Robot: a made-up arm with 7 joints. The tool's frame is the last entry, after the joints. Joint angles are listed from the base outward.
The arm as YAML. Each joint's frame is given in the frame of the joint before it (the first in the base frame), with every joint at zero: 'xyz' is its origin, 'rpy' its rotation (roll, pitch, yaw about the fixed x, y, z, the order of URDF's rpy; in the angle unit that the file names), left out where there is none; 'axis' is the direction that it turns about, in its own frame. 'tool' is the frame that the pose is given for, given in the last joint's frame.
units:
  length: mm
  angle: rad
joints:
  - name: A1
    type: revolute
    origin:
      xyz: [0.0, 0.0, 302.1]
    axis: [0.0, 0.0, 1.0]
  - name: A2
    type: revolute
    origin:
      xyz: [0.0, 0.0, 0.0]
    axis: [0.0, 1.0, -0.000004]
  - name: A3
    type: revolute
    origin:
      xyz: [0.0, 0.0, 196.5]
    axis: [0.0, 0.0, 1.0]
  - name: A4
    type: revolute
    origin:
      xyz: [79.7, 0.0, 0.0]
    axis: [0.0, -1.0, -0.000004]
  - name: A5
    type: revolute
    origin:
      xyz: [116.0, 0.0, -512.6]
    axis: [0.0, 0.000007, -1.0]
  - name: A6
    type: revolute
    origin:
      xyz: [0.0, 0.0, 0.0]
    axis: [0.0, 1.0, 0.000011]
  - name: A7
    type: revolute
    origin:
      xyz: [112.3, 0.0, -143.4]
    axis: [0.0, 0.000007, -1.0]
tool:
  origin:
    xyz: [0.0, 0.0, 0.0]
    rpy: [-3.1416, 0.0, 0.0]
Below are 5 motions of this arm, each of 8 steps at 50 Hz.
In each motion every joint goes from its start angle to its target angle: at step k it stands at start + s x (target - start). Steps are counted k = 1, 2, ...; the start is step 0. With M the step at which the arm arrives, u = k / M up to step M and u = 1 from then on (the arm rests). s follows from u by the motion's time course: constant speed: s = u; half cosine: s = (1 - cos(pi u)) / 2; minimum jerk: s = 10 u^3 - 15 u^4 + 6 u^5.
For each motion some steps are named. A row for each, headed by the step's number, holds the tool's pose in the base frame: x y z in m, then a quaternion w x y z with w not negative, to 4 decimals.
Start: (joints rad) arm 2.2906 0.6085 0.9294 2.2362 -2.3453 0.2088 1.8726
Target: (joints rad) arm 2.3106 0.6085 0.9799 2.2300 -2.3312 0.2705 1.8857
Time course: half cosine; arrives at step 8
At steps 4, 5, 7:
4: -0.7843 0.1254 0.6821 0.7992 -0.1369 -0.5766 -0.1000
5: -0.7849 0.1192 0.6851 0.8008 -0.1409 -0.5743 -0.0952
7: -0.7856 0.1103 0.6894 0.8028 -0.1466 -0.5711 -0.0885

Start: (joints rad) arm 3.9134 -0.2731 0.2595 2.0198 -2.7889 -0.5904 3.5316
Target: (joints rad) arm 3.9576 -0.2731 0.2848 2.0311 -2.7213 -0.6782 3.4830
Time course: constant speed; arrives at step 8
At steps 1, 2, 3, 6, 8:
1: -0.1638 -0.4668 0.8436 0.4573 0.2128 -0.6258 0.5949
2: -0.1572 -0.4677 0.8426 0.4512 0.2191 -0.6271 0.5960
3: -0.1506 -0.4684 0.8417 0.4450 0.2256 -0.6283 0.5970
6: -0.1306 -0.4701 0.8391 0.4263 0.2452 -0.6312 0.5998
8: -0.1173 -0.4707 0.8374 0.4138 0.2586 -0.6326 0.6015

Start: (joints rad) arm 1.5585 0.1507 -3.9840 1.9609 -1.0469 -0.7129 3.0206
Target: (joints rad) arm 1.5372 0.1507 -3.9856 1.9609 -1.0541 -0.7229 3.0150
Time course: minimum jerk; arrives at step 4
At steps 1, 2, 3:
1: -0.2812 -0.3552 0.9580 0.0326 -0.0198 -0.3840 0.9225
2: -0.2839 -0.3527 0.9574 0.0379 -0.0189 -0.3847 0.9221
3: -0.2865 -0.3501 0.9568 0.0433 -0.0179 -0.3854 0.9216

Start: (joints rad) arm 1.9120 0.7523 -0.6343 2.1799 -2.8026 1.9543 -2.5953
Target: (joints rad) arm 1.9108 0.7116 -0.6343 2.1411 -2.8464 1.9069 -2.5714
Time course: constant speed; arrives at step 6
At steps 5, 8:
5: 0.0276 0.7641 0.6672 0.8239 0.1607 0.0176 -0.5432
8: 0.0294 0.7647 0.6679 0.8248 0.1579 0.0136 -0.5428

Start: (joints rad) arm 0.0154 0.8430 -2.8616 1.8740 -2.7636 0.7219 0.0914
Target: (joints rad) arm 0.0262 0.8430 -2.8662 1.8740 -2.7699 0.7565 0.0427
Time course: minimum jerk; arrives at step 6
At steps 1, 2, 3, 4, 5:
1: -0.0571 -0.1918 1.1573 0.3116 -0.1192 -0.0089 -0.9427
2: -0.0560 -0.1909 1.1579 0.3077 -0.1222 -0.0102 -0.9436
3: -0.0541 -0.1893 1.1588 0.3012 -0.1272 -0.0124 -0.9450
4: -0.0522 -0.1878 1.1597 0.2947 -0.1322 -0.0146 -0.9463
5: -0.0511 -0.1868 1.1602 0.2908 -0.1352 -0.0160 -0.9471

